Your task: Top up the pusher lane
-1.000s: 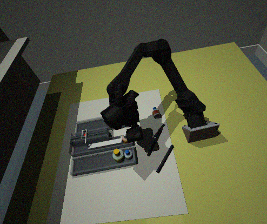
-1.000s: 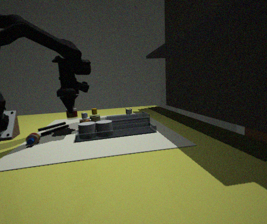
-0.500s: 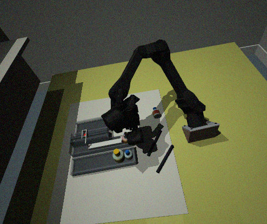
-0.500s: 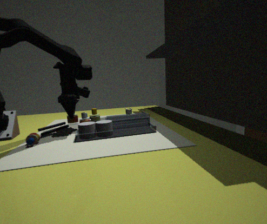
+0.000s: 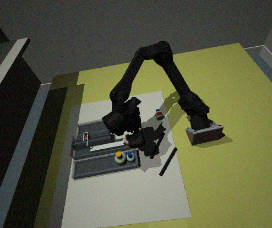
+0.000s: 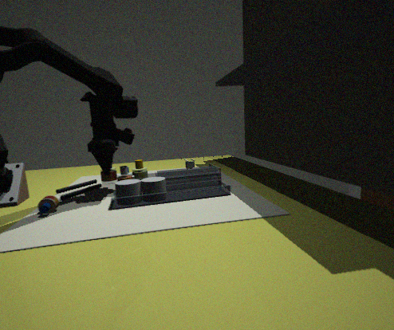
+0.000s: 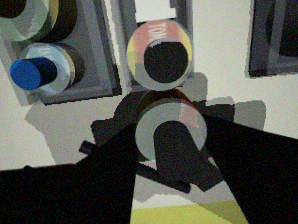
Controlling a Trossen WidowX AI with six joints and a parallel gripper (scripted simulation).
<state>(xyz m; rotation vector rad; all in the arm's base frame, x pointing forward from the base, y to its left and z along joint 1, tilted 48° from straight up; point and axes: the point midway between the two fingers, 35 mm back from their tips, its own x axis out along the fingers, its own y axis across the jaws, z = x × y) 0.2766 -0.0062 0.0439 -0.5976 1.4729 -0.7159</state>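
Right now my gripper tip is 50 mm short of the blue-lidded jar, 80 mm to the right of it and 20 mm above it. The rest, counted from my gripper tip: red mark: 230 mm ahead, 50 mm to the right, 10 mm above.
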